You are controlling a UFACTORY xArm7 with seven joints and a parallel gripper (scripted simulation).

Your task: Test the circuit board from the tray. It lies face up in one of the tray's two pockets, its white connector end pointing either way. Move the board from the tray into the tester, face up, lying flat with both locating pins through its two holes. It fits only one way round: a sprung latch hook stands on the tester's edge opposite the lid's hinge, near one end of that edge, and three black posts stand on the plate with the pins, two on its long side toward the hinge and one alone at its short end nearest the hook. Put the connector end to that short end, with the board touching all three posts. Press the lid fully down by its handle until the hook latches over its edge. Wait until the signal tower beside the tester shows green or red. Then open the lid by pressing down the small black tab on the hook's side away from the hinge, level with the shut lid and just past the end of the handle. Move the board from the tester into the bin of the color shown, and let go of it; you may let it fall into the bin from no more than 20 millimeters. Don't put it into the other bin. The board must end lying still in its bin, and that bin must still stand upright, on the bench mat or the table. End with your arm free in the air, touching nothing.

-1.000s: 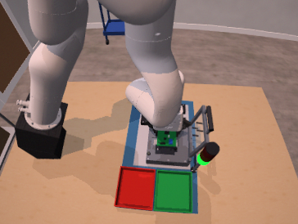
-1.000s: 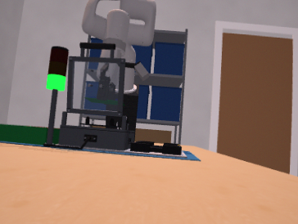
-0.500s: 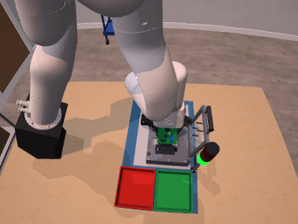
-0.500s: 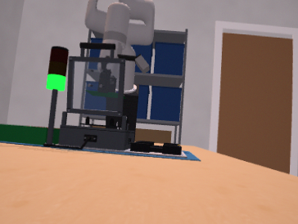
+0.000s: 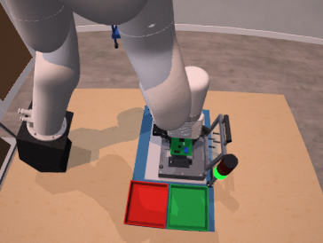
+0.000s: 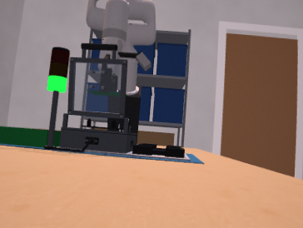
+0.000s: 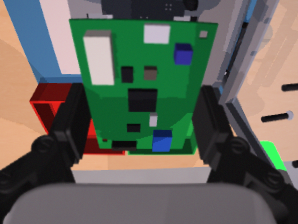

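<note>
Right now my hand is 210 mm to the left of the green bin and 170 mm above it. The rest, counted from my hand: tester's clear lid (110 mm ahead, 30 mm to the right); then tester's plate (10 mm ahead, 110 mm below); then green circuit board (10 mm below).
</note>
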